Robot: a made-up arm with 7 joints. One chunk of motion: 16 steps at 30 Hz.
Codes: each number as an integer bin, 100 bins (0 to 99) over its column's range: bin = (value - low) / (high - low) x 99, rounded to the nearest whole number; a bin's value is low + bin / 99 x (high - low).
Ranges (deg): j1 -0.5..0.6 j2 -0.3..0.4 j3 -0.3..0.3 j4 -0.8..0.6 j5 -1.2..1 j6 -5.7..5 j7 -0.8..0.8
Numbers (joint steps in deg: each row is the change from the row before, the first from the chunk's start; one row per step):
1: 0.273 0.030 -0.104 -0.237 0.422 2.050 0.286
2: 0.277 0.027 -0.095 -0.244 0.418 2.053 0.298
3: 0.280 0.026 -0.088 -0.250 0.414 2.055 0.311
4: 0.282 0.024 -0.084 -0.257 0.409 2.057 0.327
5: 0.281 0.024 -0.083 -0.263 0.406 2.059 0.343
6: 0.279 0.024 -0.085 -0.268 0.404 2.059 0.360
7: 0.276 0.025 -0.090 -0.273 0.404 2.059 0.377
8: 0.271 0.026 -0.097 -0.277 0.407 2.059 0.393
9: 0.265 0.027 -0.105 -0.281 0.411 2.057 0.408
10: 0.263 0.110 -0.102 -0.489 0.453 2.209 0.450
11: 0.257 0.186 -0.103 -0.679 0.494 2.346 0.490
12: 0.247 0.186 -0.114 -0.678 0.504 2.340 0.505
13: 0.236 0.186 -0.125 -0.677 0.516 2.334 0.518
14: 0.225 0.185 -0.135 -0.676 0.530 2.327 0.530
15: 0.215 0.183 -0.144 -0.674 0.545 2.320 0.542
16: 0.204 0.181 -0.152 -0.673 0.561 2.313 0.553
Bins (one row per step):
1: 70 47 32 40 73 72 67
2: 70 46 34 39 73 72 68
3: 70 46 35 39 73 72 69
4: 70 46 36 38 72 72 70
5: 70 46 36 38 72 72 71
6: 70 46 35 38 72 72 72
7: 70 46 35 37 72 72 73
8: 69 46 33 37 72 72 74
9: 69 46 32 37 72 72 75
10: 69 58 33 22 74 73 77
11: 68 69 33 9 76 74 80
12: 67 69 31 9 77 74 81
13: 66 69 29 9 77 74 82
14: 65 69 27 9 78 74 82
15: 64 68 26 9 79 74 83
16: 63 68 24 9 79 74 84

